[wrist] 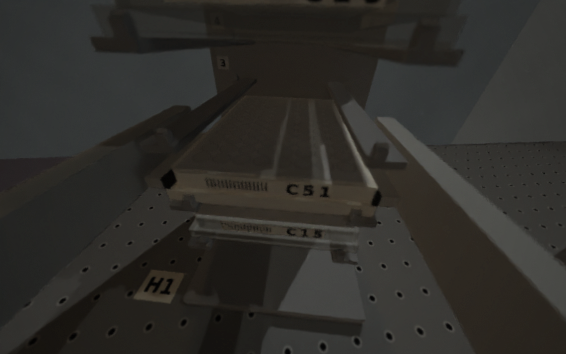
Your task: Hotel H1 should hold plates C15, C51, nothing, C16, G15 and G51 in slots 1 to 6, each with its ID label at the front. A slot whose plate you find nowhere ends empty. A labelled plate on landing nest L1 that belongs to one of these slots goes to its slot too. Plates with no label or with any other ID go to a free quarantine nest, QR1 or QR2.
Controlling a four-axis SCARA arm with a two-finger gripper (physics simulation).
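Frame: origin at the arm's base, x left, y ahead, z down, level; centimetres.
Seen in the pictures: gripper, fingertip midpoint: (280, 129).
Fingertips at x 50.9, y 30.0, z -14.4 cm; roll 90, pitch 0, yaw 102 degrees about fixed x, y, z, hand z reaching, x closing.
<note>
A point is followed by its place in that frame.
My gripper (280, 129) @(x 50.9, y 30.0, z -14.4 cm) is shut on plate C51 (275, 150) @(x 48.7, y 29.5, z -14.2 cm), with a finger along each side. The plate is inside hotel H1, its barcode and ID label facing front, below the slot number 3 mark. Ledges lie close under it; whether it rests on them I cannot tell. Plate C15 (275, 231) @(x 46.5, y 29.4, z -11.0 cm), label at the front, sits in the slot below. A plate (240, 2) @(x 46.7, y 28.5, z -19.2 cm) with a cut-off label crosses the top edge, in the slot marked 4. Slot 3 holds no plate. The hotel's dark back panel (300, 70) @(x 58.8, y 32.6, z -16.4 cm) rises behind. The nests do not show.
The H1 tag (159, 286) @(x 49.1, y 19.7, z -1.3 cm) lies on the perforated deck at the lower left. The hotel's base plate (320, 300) @(x 46.3, y 32.9, z -2.1 cm) lies below C15. Slot ledges (117, 45) @(x 46.7, y 25.5, z -18.3 cm) stick out at both sides above C51, near the view's top.
</note>
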